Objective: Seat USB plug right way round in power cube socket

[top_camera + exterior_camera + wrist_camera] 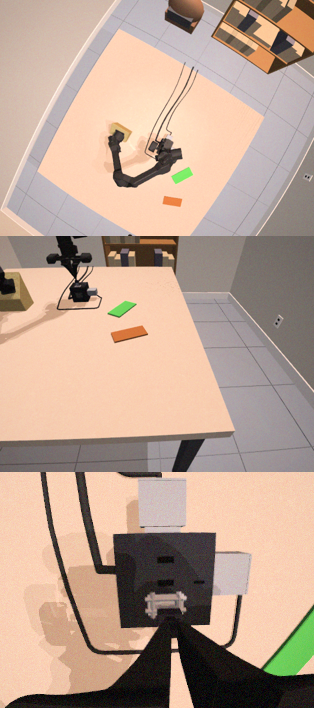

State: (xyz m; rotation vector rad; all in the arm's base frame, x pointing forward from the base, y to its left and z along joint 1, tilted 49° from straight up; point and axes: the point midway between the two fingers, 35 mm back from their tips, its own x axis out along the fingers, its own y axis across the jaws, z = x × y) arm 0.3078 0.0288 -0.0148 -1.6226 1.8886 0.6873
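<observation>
The USB plug is 2 cm below my gripper tip. Round my gripper tip: green card 21 cm ahead, 13 cm to the right, 12 cm below; then orange card 23 cm ahead, 34 cm to the right, 12 cm below; then USB socket 5 cm below.
</observation>
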